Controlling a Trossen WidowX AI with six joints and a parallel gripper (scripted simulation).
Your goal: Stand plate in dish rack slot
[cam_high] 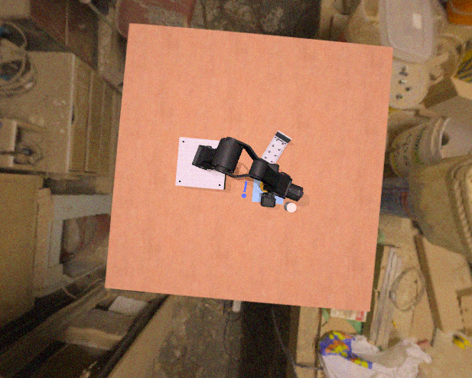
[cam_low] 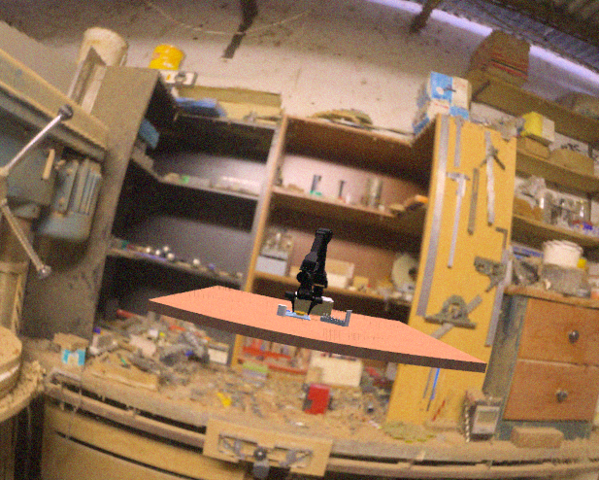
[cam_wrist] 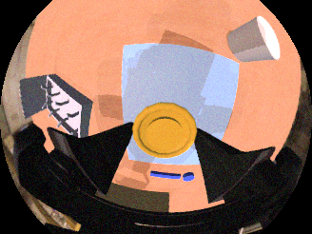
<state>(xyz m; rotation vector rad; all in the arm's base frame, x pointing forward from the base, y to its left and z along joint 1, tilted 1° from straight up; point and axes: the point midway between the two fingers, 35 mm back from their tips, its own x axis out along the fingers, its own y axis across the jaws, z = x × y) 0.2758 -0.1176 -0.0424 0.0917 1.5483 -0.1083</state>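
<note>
Now: gripper tip 2 cm to the left of the light blue mat, 1 cm short of it and 1 cm above it. Also, from my gripper tip: blue spoon: 11 cm behind, 2 cm to the right; yellow plate: 1 cm above; white cup: 10 cm to the right, 10 cm ahead, 2 cm above.
</note>
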